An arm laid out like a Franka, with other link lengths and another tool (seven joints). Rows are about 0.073 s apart.
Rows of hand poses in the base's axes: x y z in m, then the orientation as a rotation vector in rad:
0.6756, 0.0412, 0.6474, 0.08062, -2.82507, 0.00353
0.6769, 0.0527, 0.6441, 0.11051, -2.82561, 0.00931
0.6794, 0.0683, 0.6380, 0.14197, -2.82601, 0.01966
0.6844, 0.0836, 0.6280, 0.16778, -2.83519, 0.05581
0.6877, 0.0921, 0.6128, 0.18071, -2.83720, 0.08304
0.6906, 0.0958, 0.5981, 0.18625, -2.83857, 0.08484
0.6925, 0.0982, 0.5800, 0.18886, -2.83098, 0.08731
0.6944, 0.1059, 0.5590, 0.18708, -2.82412, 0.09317
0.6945, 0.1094, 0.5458, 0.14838, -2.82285, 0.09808
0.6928, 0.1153, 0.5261, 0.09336, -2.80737, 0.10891
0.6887, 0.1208, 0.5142, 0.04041, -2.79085, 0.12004
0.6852, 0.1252, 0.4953, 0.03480, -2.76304, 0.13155
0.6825, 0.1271, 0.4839, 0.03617, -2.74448, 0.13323
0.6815, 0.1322, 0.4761, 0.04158, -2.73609, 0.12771
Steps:
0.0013, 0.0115, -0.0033, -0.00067, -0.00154, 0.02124
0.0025, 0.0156, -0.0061, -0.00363, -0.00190, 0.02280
0.0050, 0.0153, -0.0100, -0.02150, -0.01197, 0.02139
0.0033, 0.0085, -0.0152, -0.01713, -0.00424, 0.01169
0.0029, 0.0037, -0.0147, -0.00053, -0.00170, 0.00397
0.0019, 0.0024, -0.0181, -0.00202, 0.00728, 0.00219
0.0019, 0.0077, -0.0210, -0.00477, 0.00646, -0.00048
0.0001, 0.0035, -0.0132, -0.00778, 0.00206, -0.02615
-0.0017, 0.0059, -0.0197, -0.01470, 0.01546, -0.03686
-0.0041, 0.0055, -0.0119, -0.01483, 0.01552, -0.03570
-0.0035, 0.0044, -0.0189, -0.00992, 0.02708, -0.00325
-0.0027, 0.0019, -0.0114, -0.00181, 0.01847, 0.00059
-0.0010, 0.0051, -0.0078, 0.00424, 0.00877, 0.00274

